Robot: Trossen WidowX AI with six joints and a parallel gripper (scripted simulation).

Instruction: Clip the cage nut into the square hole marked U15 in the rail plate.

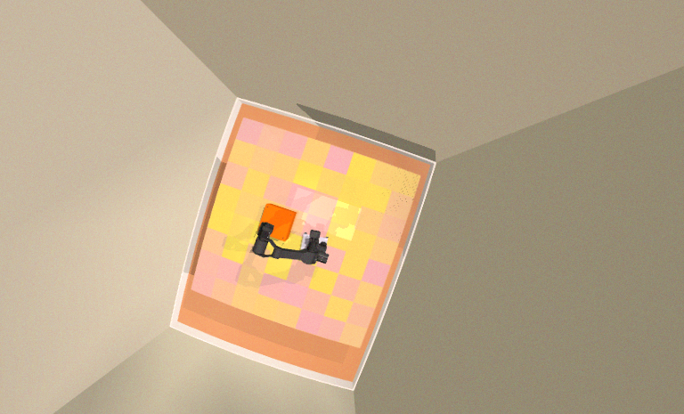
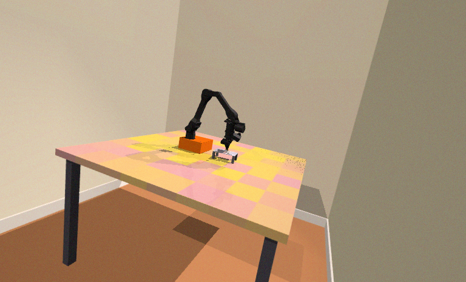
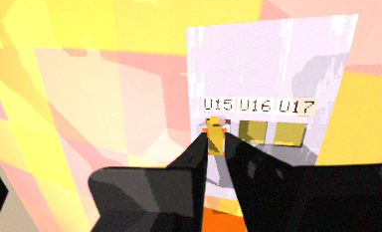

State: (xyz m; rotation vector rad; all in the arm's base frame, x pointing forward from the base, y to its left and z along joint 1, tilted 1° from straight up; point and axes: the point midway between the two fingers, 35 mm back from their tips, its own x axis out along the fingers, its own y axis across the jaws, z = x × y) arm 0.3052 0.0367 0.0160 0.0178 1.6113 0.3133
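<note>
The cage nut lies 1 cm below my gripper tip.
</note>
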